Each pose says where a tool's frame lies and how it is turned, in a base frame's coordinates. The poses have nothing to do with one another.
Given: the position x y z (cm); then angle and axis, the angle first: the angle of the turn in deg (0 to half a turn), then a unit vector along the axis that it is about.
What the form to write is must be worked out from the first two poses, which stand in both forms.
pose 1, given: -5.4 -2.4 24.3 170.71 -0.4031 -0.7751 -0.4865
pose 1, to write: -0.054 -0.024 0.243 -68.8 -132.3 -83.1
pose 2, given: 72.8 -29.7 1.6 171.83 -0.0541 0.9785 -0.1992
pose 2, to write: 0.728 -0.297 0.016 -9.3 168.1 -34.2
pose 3, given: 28.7 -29.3 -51.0 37.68 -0.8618 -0.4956 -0.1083
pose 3, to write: 0.287 -0.293 -0.510 -32.5 -18.7 -4.1
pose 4, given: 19.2 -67.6 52.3 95.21 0.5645 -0.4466 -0.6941
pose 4, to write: 0.192 -0.676 0.523 53.7 -42.5 -66.1
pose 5, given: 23.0 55.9 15.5 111.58 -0.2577 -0.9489 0.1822
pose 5, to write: 0.230 0.559 0.155 -28.8 -105.9 20.3
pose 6, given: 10.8 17.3 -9.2 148.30 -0.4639 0.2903 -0.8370
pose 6, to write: 0.108 0.173 -0.092 -68.8 43.1 -124.1
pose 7, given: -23.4 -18.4 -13.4 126.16 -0.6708 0.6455 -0.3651
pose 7, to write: -0.234 -0.184 -0.134 -84.6 81.4 -46.1
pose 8, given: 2.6 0.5 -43.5 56.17 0.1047 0.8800 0.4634
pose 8, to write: 0.026 0.005 -0.435 5.9 49.4 26.0
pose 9, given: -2.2 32.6 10.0 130.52 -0.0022 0.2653 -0.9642
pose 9, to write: -0.022 0.326 0.100 -0.3 34.6 -125.8
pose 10, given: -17.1 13.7 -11.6 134.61 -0.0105 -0.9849 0.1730
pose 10, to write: -0.171 0.137 -0.116 -1.4 -132.6 23.3
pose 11, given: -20.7 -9.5 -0.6 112.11 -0.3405 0.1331 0.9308
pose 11, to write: -0.207 -0.095 -0.006 -38.2 14.9 104.3
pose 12, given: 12.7 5.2 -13.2 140.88 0.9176 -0.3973 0.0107
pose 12, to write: 0.127 0.052 -0.132 129.3 -56.0 1.5
